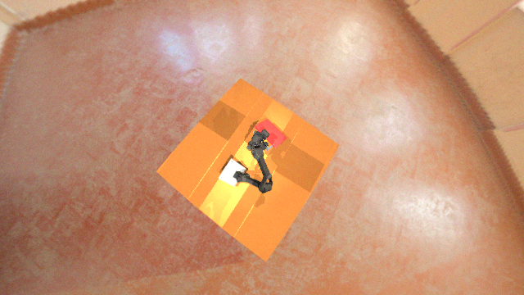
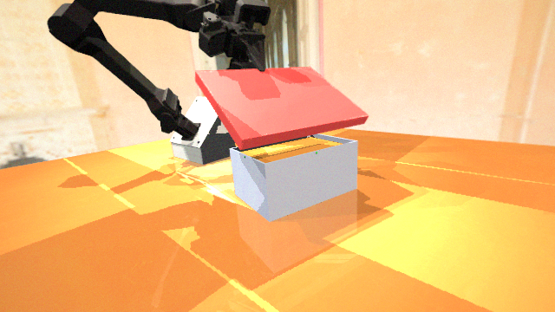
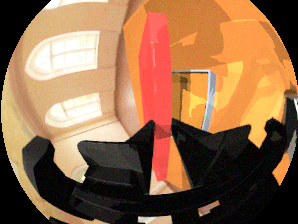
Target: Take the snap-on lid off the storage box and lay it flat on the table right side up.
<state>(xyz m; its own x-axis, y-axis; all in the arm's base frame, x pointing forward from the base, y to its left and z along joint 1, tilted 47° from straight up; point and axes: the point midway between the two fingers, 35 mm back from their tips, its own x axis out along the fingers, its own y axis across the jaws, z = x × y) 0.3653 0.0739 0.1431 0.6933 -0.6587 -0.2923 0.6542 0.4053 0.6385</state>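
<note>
The red lid is 7 cm ahead of my gripper tip, 2 cm to the right of it and 4 cm below it. From my gripper tip the other things lie so: grey storage box: 6 cm ahead, 1 cm to the left, 18 cm below.
</note>
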